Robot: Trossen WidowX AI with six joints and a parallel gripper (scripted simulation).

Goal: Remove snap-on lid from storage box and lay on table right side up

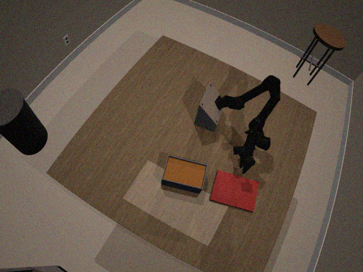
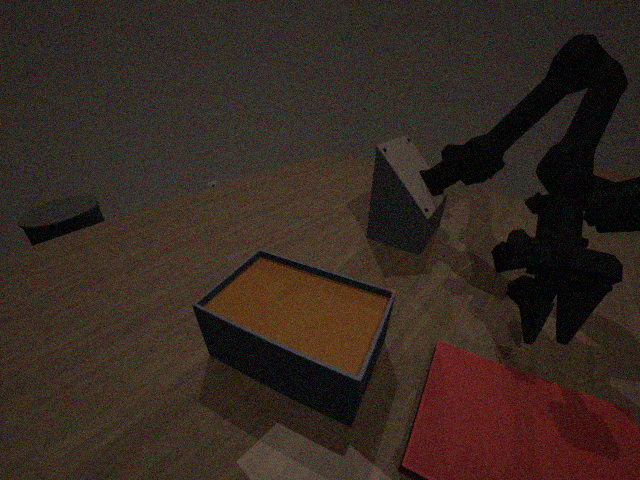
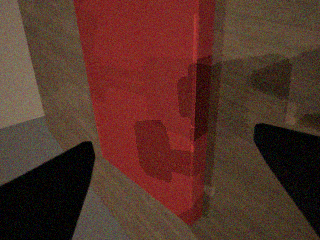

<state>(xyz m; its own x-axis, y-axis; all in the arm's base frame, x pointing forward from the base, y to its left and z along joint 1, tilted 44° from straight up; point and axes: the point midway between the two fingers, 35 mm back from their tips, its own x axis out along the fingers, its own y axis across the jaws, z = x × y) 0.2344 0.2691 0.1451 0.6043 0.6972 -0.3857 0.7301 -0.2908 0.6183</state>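
Right now my gripper tip is 100 mm short of the red lid, 30 mm to the right of it and 50 mm above it. The rest, counted from my gripper tip: storage box 190 mm ahead, 250 mm to the right, 10 mm below.
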